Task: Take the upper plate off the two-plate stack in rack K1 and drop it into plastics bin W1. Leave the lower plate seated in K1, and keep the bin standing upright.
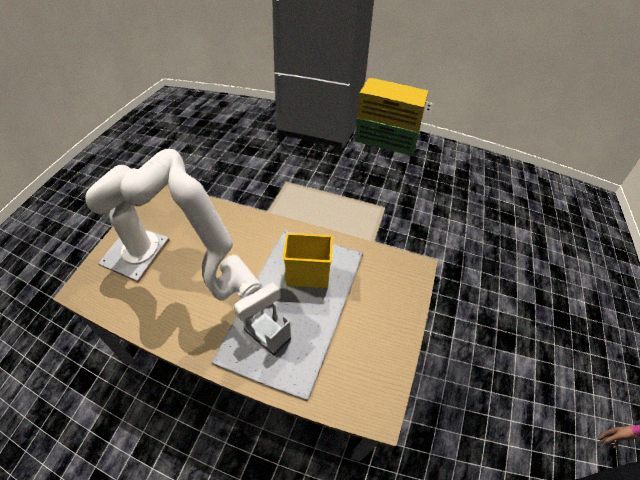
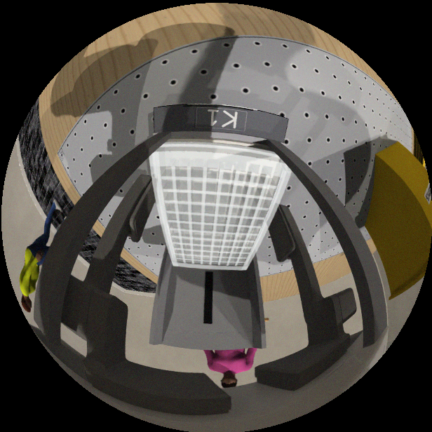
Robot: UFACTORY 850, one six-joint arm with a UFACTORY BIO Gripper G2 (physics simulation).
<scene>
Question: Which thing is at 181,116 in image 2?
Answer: A rack K1.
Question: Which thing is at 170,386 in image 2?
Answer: My gripper.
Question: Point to a yellow plastics bin W1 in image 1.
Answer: At 307,257
</scene>
